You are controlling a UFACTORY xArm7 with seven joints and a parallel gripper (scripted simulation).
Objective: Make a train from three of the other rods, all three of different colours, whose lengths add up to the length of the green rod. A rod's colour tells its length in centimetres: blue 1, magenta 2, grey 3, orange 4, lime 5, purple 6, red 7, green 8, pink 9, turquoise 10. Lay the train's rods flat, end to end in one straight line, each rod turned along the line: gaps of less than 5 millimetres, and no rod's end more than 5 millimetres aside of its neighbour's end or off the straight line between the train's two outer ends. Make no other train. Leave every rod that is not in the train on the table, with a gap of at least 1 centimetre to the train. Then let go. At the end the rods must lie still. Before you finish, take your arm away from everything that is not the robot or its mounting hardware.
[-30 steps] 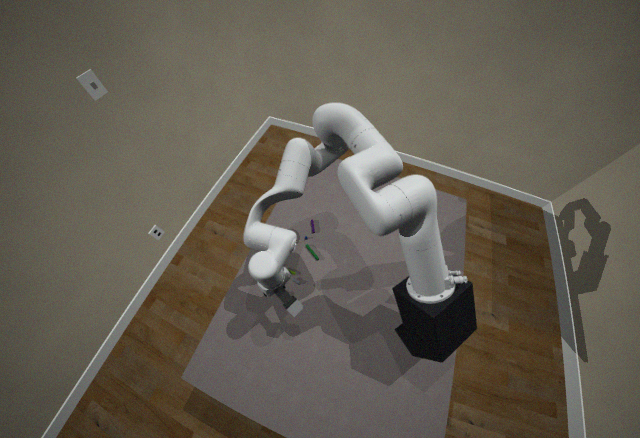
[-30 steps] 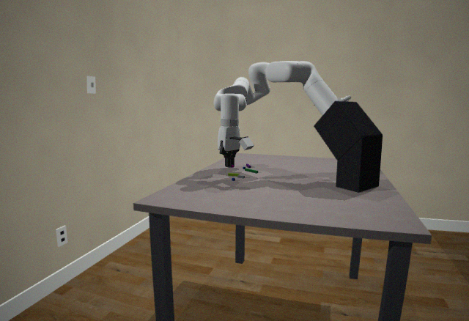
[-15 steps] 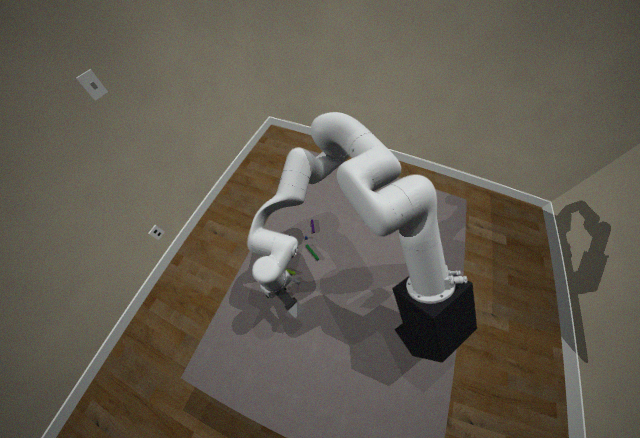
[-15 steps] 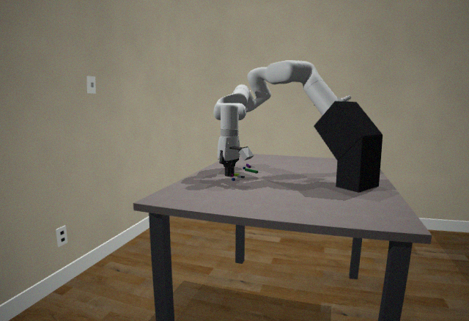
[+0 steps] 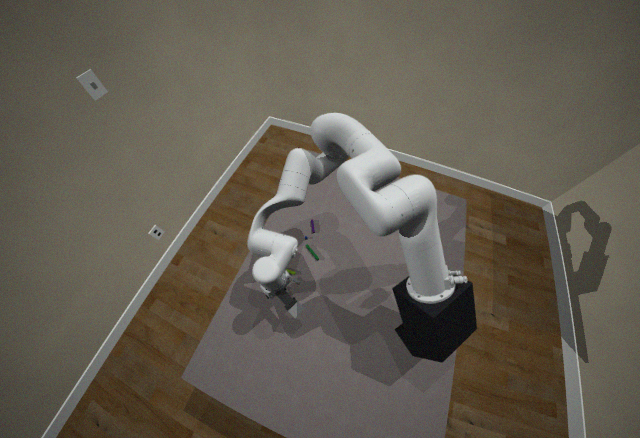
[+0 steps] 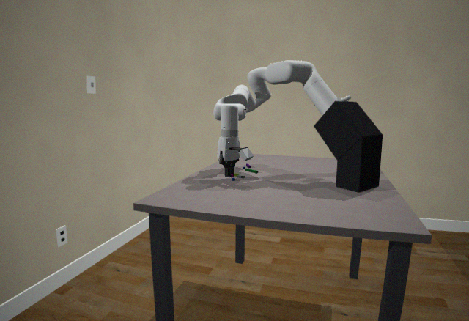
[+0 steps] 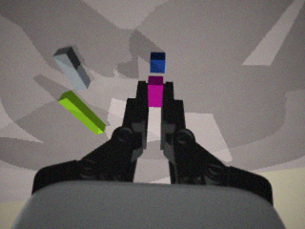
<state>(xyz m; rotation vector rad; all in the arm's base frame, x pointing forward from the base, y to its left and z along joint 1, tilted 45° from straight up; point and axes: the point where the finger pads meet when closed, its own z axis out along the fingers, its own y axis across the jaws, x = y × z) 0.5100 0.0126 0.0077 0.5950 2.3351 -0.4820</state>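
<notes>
Right now my hand is 10 mm past the magenta rod and 20 mm above it. The rest, counted from my hand: grey rod: 50 mm behind, 40 mm to the right, 30 mm below; green rod: 100 mm behind, 160 mm to the right, 30 mm below; lime rod: 20 mm behind, 70 mm to the right, 30 mm below.
</notes>
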